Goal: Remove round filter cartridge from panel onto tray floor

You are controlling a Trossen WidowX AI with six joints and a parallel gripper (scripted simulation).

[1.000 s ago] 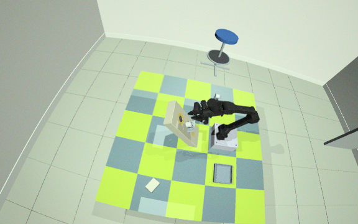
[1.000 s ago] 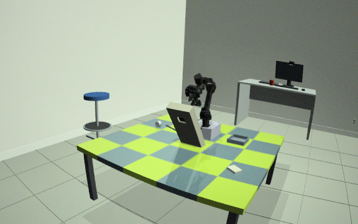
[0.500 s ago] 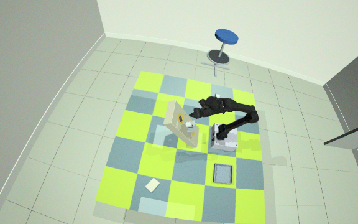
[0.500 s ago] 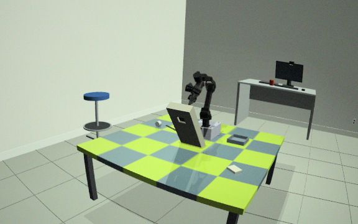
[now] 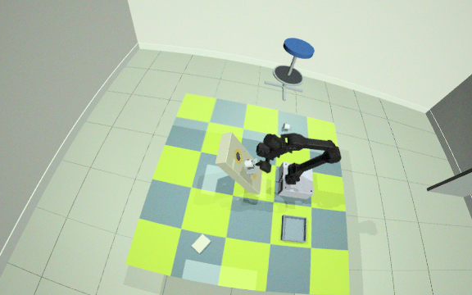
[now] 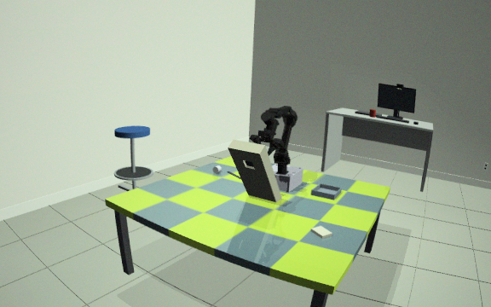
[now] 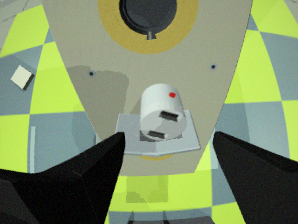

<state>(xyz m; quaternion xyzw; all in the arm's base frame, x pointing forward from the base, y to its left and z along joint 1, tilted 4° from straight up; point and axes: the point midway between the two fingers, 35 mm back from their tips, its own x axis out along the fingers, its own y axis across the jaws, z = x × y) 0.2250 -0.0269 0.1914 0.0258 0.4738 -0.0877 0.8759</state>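
Right now the round white filter cartridge is 20 mm ahead of my gripper tip and 50 mm below it. From my gripper tip the other things lie so: dark grey tray 270 mm behind, 330 mm to the left, 240 mm below; beige service panel 70 mm ahead, 70 mm below; flat pale block 270 mm ahead, 420 mm to the left, 240 mm below.
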